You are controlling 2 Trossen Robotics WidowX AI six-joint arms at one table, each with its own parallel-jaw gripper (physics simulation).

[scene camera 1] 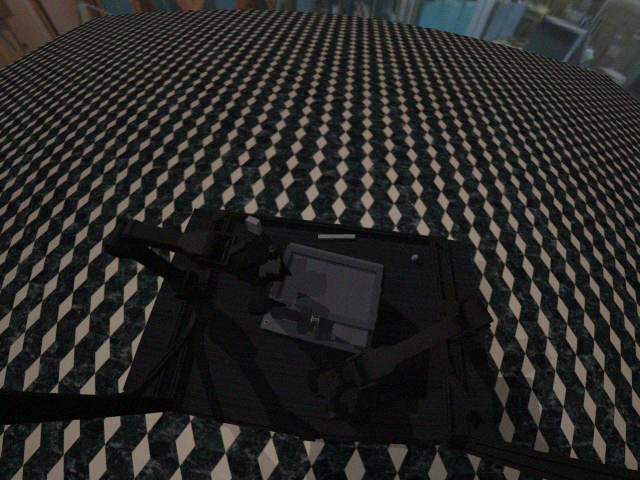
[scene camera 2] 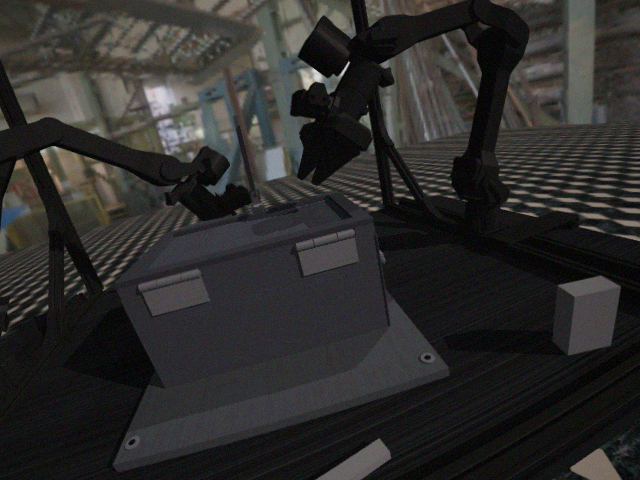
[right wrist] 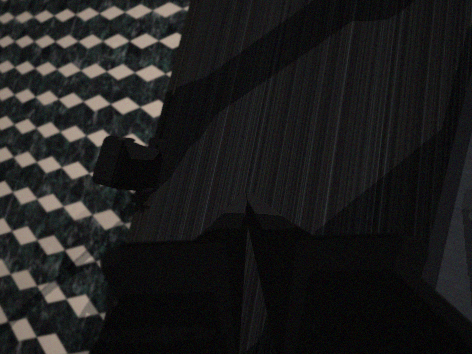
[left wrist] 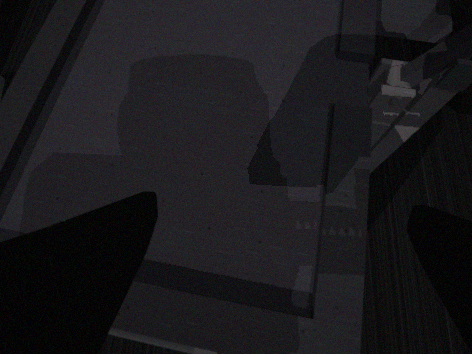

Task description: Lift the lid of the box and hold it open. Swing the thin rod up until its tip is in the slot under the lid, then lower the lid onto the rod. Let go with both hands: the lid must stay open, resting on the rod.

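Places are measured from the left arm's base along level axes (x ahead, y down, z left), in metres.
Where they show: left gripper, between the fingertips: [scene camera 1: 288, 290] [scene camera 2: 306, 181] [left wrist: 281, 210]; right gripper, between the fingertips: [right wrist: 245, 199]; left arm's base, origin of its link: [scene camera 1: 194, 294] [scene camera 2: 483, 227]; right arm's base, origin of its link: [scene camera 2: 0, 389].
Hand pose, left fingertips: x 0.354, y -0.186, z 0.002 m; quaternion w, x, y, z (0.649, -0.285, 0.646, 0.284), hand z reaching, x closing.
Each offset is from my left fingertips to the top centre of the thing. "pt": to the spot under its first point. Level surfaces: height alone.
A grey box [scene camera 1: 361, 290] [scene camera 2: 261, 305] stands on a flat base plate @(pt dz +0.244, dx +0.017, dy +0.193 m) [scene camera 2: 385, 376], its two hinges toward scene camera 2. Its lid @(dz +0.042, dx +0.108, dy +0.041 m) [scene camera 2: 223, 238] [left wrist: 199, 218] looks down on the box. A thin dark rod [scene camera 2: 245, 159] stands nearly upright at the box's far edge. My left gripper [scene camera 2: 318, 173] [scene camera 1: 276, 275] is open and empty, hanging above the lid's right end; one of its fingers [left wrist: 101, 267] shows in the left wrist view. My right gripper [scene camera 2: 239, 197] [right wrist: 245, 199] is shut on nothing, at the lid's far edge beside the rod.
The box sits on a dark striped mat @(dy +0.205 m) [scene camera 1: 413, 410] [right wrist: 305, 123] over a checkered floor [scene camera 1: 318, 119]. A pale strip @(dz +0.325, dx +0.129, dy +0.195 m) [scene camera 1: 337, 236] [scene camera 2: 358, 459] and a small pale block @(dz +0.307, dx -0.201, dy +0.129 m) [scene camera 1: 253, 224] lie on the mat. A dark stand post [scene camera 2: 377, 143] rises behind the box.
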